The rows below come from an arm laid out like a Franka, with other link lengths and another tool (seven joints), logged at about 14 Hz.
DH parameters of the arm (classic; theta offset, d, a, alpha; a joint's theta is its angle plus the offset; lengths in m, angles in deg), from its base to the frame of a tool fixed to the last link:
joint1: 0 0.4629 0 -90
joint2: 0 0 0 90
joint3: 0 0.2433 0.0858 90
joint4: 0 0 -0.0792 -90
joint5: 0 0.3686 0 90
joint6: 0 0 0.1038 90
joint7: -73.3 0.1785 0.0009 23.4
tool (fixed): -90 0.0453 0 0
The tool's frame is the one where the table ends.
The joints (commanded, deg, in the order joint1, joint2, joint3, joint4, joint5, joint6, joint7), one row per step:
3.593, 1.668, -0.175, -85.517, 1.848, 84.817, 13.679
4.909, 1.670, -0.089, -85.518, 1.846, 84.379, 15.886
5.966, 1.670, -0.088, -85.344, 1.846, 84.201, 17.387
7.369, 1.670, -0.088, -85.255, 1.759, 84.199, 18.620
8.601, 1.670, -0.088, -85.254, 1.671, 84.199, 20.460
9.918, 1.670, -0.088, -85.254, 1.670, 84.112, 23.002
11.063, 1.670, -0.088, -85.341, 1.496, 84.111, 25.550
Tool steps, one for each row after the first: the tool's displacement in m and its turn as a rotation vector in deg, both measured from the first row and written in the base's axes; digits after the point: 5 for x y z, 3 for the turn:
-0.00273, 0.01353, -0.00063, -0.136, 0.503, -0.788
-0.00405, 0.02373, 0.00047, -0.213, 0.548, -1.223
-0.00557, 0.03671, 0.00113, -0.353, 0.481, -1.056
-0.00719, 0.04822, 0.00110, -0.532, 0.510, -1.666
-0.00949, 0.06094, 0.00097, -0.677, 0.652, -2.885
-0.01142, 0.07137, 0.00023, -0.995, 0.754, -4.294

